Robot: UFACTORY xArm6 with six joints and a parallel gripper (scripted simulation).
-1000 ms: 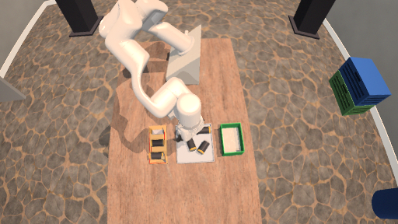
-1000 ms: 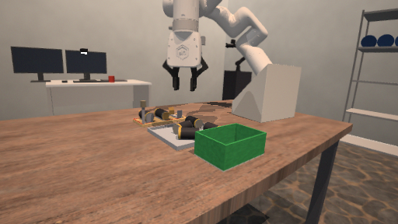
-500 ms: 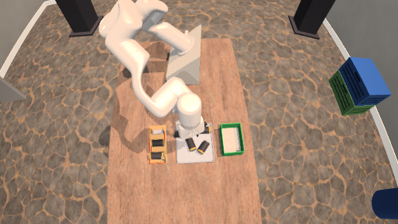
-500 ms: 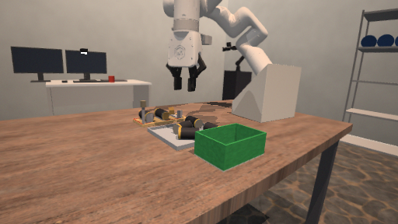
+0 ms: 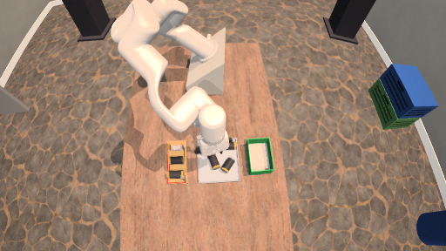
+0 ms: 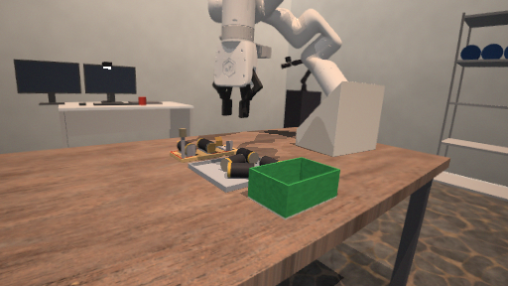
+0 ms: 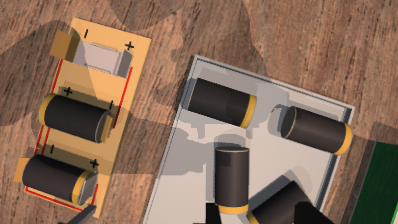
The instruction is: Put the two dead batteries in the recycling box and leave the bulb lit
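Now: the grey tray 10 mm behind my hand, 10 mm to the left of it and 150 mm below it. From my hand the other things lie so: green recycling box: 40 mm behind, 190 mm to the left, 140 mm below.
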